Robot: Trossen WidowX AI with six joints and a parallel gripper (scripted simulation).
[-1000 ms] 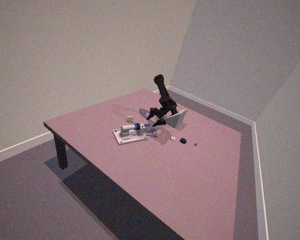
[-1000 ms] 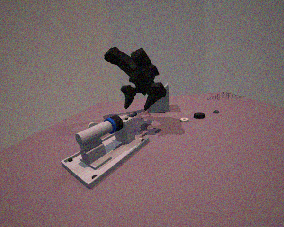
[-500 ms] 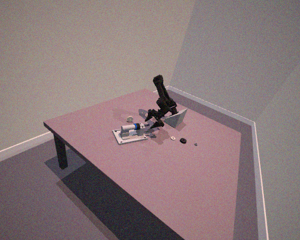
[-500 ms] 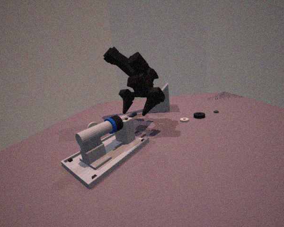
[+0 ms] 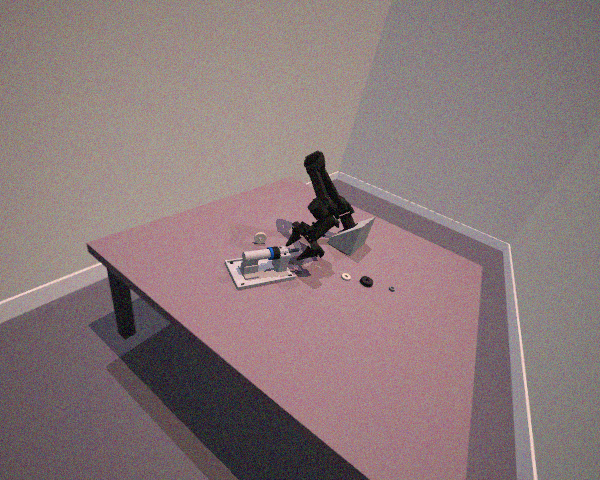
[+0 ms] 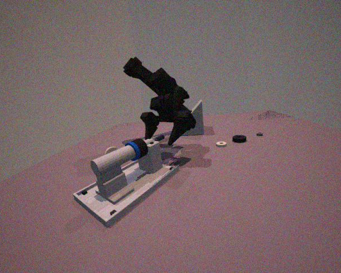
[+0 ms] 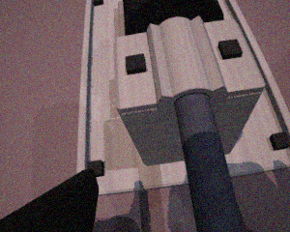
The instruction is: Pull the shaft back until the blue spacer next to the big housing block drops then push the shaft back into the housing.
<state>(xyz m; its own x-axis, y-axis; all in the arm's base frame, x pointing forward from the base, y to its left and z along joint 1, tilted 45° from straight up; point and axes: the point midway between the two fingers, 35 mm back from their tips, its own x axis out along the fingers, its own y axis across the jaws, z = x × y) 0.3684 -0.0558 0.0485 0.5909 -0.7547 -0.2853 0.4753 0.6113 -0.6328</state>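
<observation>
Right now the black spacer is 60 mm ahead of my gripper tip, 30 mm to the right of it and 10 mm above it. Round my gripper tip: grey ring: 390 mm to the left, 210 mm behind, 60 mm below; then dark shaft: 60 mm ahead, 30 mm to the right, 10 mm above; then blue spacer: 80 mm ahead, 40 mm to the right, 10 mm above.
</observation>
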